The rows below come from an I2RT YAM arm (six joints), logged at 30 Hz.
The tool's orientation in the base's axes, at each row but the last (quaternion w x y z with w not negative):
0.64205 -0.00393 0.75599 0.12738
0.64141 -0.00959 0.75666 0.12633
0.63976 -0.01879 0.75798 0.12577
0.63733 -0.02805 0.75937 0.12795
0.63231 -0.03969 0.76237 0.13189
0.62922 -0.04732 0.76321 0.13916
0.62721 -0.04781 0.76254 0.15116
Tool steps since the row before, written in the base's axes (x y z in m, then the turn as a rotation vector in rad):
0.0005 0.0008 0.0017 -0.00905 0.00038 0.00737
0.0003 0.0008 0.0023 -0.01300 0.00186 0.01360
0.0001 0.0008 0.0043 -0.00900 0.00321 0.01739
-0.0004 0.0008 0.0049 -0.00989 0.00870 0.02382
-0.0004 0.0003 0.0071 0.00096 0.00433 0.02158
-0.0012 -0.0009 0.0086 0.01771 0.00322 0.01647
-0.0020 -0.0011 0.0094 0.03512 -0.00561 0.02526
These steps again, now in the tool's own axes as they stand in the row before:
-0.0016 0.0010 0.0004 -0.00551 0.00328 -0.00976
-0.0022 0.0011 0.0001 -0.01066 0.00653 -0.01418
-0.0041 0.0015 -0.0004 -0.01490 0.00771 -0.01060
-0.0046 0.0016 -0.0010 -0.02034 0.01421 -0.01119
-0.0068 0.0015 -0.0015 -0.02076 0.00720 -0.00157
-0.0082 0.0008 -0.0028 -0.01931 0.00122 0.01486
-0.0088 0.0011 -0.0038 -0.03251 -0.01024 0.02723

